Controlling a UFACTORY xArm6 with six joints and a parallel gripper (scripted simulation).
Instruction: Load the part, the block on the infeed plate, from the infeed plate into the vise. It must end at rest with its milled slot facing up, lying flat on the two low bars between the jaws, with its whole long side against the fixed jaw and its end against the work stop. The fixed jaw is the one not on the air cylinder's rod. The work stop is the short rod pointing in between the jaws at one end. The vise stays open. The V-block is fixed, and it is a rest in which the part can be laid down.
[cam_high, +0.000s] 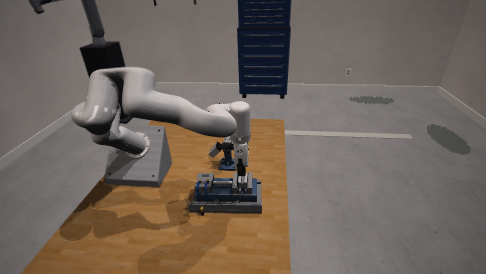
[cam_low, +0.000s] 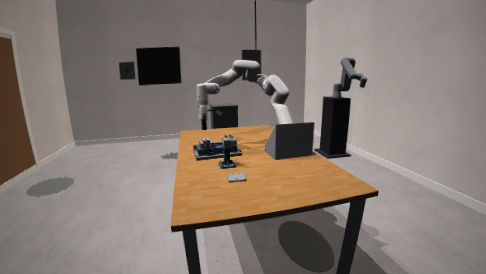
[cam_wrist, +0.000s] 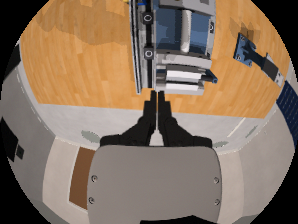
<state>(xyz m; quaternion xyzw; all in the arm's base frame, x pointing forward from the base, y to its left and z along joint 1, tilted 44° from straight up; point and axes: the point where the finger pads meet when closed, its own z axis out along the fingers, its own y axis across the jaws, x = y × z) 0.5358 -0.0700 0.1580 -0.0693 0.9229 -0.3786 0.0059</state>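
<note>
Right now the part is 5 cm to the left of my hand and 8 cm below it. The rest, counted from my hand: air cylinder: 17 cm behind, 3 cm to the left, 10 cm below; then air cylinder rod: 9 cm behind, 4 cm to the left, 10 cm below.
</note>
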